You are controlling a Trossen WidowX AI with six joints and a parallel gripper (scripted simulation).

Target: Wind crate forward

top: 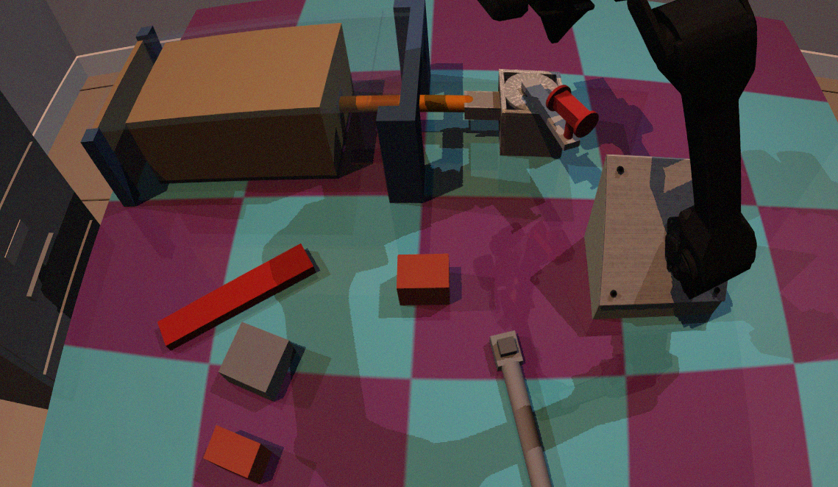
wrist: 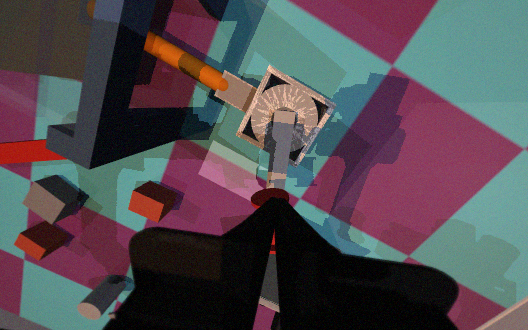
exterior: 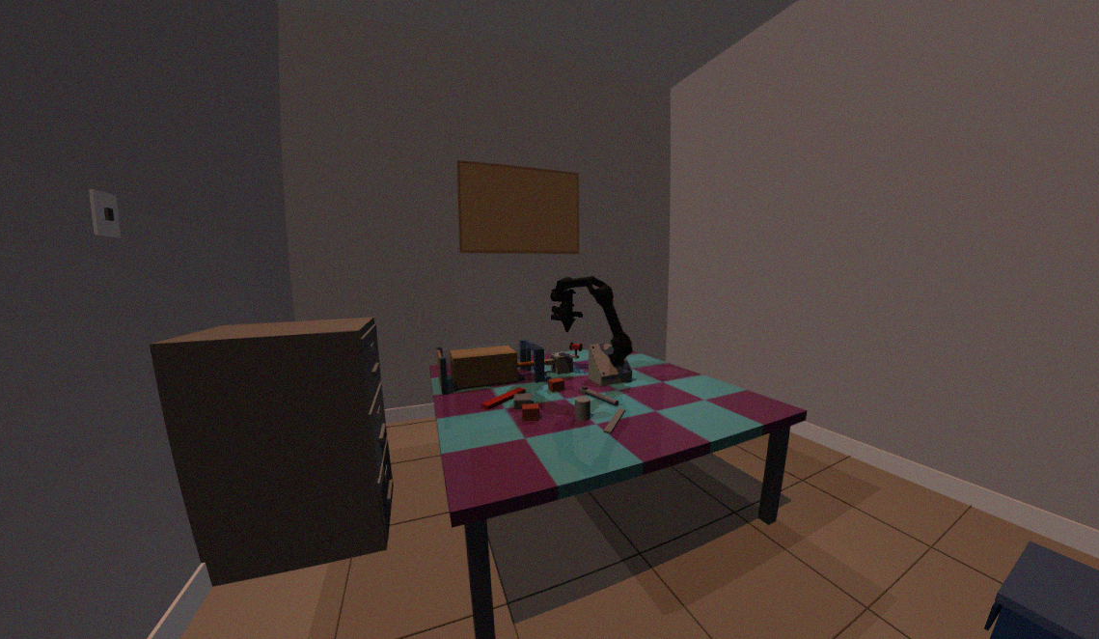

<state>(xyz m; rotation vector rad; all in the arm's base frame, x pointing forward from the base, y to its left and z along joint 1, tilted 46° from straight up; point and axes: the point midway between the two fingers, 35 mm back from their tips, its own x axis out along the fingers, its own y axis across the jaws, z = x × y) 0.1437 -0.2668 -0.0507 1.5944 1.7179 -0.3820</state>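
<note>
Right now my gripper tip is 20 mm past the red knob, 60 mm to the right of it and 80 mm above it. The rest, counted from my gripper tip: grey crank handle: 10 mm behind, 20 mm to the left, 110 mm below; then blue steel frame: 170 mm ahead, 50 mm to the right, 110 mm below; then grey winch: 50 mm to the right, 180 mm below.
</note>
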